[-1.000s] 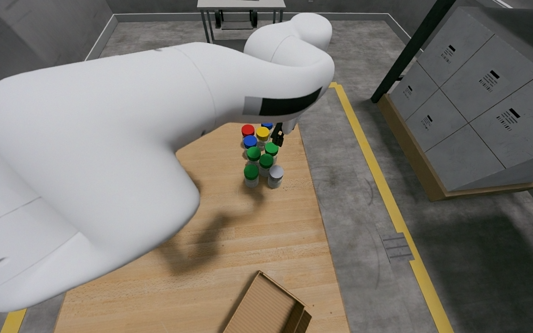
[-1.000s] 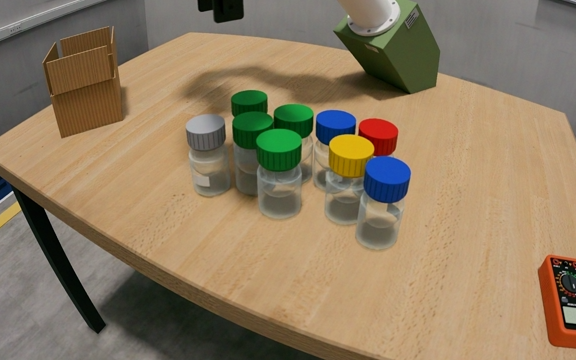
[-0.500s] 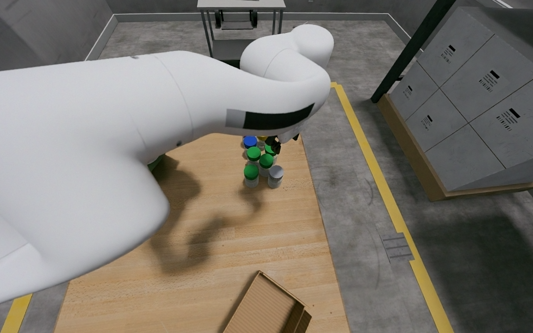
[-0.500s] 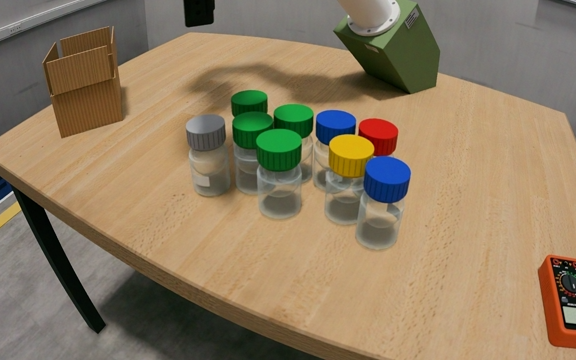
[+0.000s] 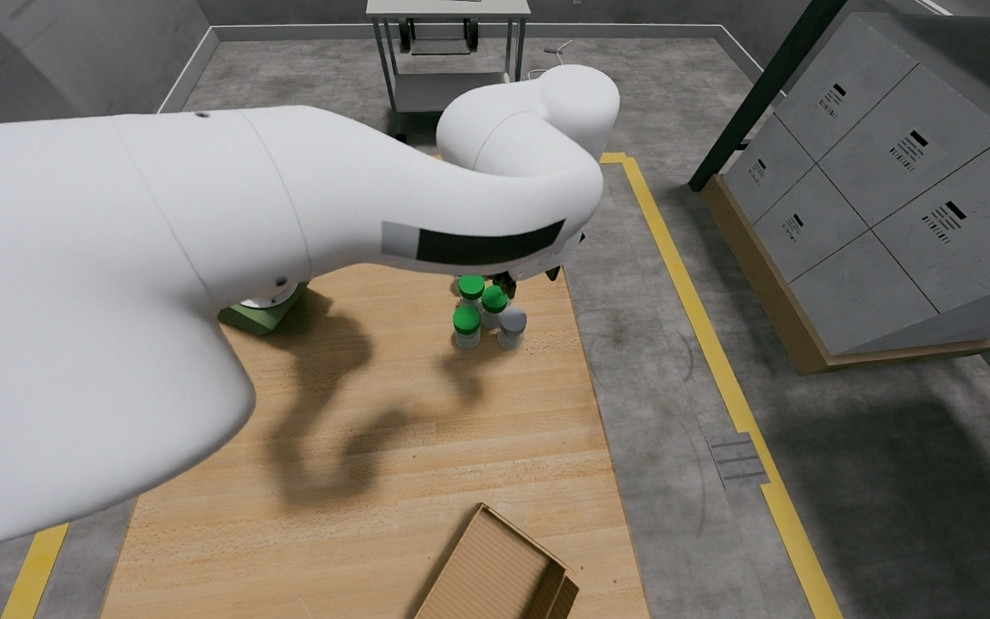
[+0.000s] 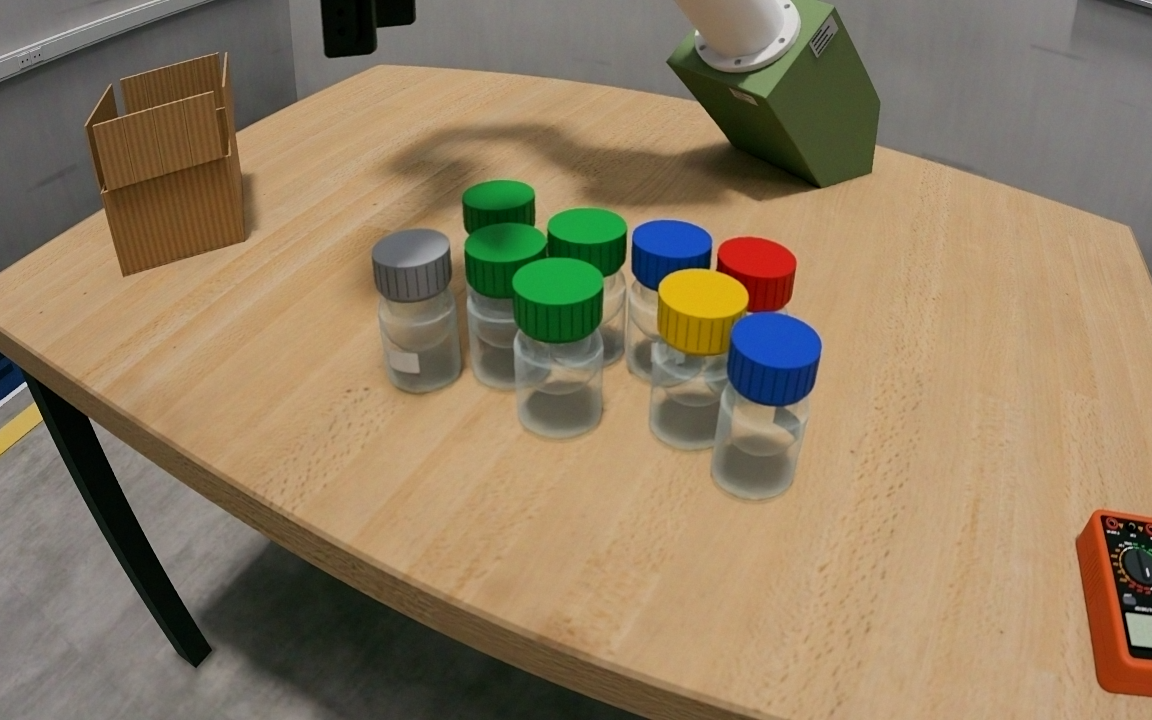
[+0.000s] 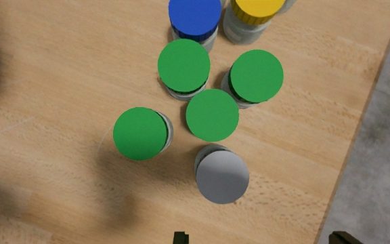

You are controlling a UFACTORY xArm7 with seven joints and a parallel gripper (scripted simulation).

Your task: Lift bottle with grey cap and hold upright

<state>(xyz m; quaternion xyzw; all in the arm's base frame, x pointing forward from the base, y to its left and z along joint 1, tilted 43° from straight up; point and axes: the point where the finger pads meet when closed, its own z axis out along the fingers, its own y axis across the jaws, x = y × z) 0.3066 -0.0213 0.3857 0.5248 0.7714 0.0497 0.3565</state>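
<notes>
Right now the grey-capped bottle is 220 mm below my hand, 10 mm to the left of it and 10 mm behind it. Round my hand: orange multimeter (540 mm to the left, 250 mm below, 80 mm ahead); yellow-capped bottle (220 mm below, 210 mm to the left, 10 mm behind); red-capped bottle (230 mm to the left, 220 mm below, 70 mm behind).
</notes>
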